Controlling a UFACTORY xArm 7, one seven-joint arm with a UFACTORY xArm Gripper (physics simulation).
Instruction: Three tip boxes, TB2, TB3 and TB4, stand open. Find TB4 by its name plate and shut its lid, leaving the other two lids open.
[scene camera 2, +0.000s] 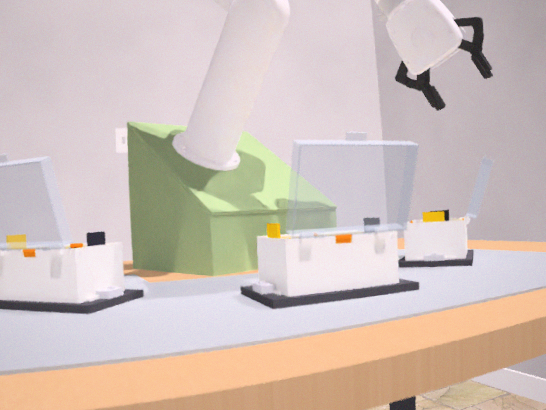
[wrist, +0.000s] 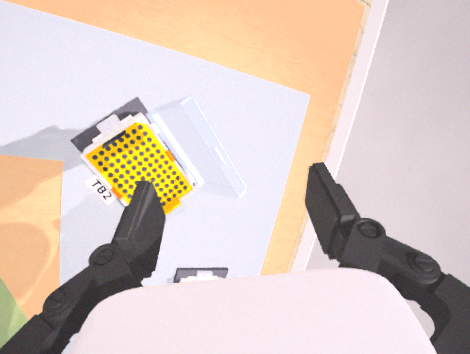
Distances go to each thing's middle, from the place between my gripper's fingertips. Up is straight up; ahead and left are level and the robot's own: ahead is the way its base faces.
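Labels:
There is the yellow tip rack (wrist: 133, 155), and my hand is 19 cm above it, 6 cm to the left of it and 2 cm past it.

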